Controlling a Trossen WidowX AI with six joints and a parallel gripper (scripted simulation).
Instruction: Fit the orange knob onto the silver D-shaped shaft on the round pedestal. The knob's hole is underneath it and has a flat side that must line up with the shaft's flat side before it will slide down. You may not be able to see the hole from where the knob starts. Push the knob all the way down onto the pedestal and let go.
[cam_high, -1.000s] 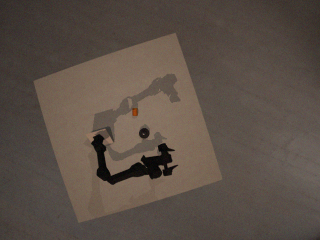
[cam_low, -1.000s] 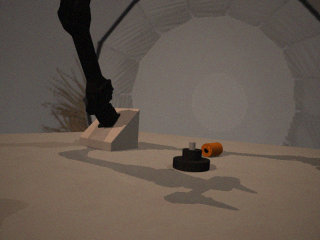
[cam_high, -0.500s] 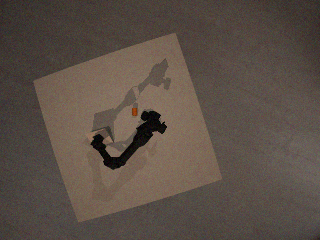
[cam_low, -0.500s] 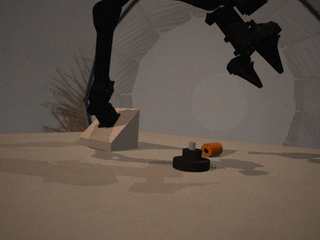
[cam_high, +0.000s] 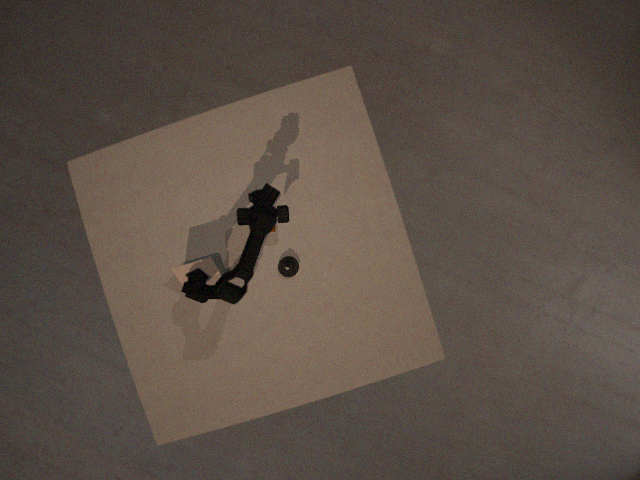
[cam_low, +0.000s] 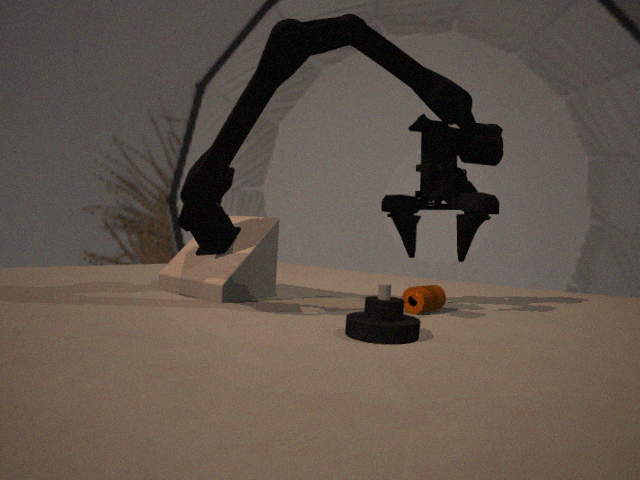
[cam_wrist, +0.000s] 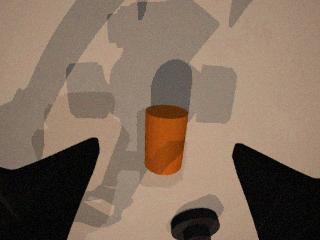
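My gripper tip is 10 mm to the left of the orange knob and 60 mm above it. Also, from my gripper tip: black round pedestal (10 mm behind, 210 mm to the right, 50 mm below).
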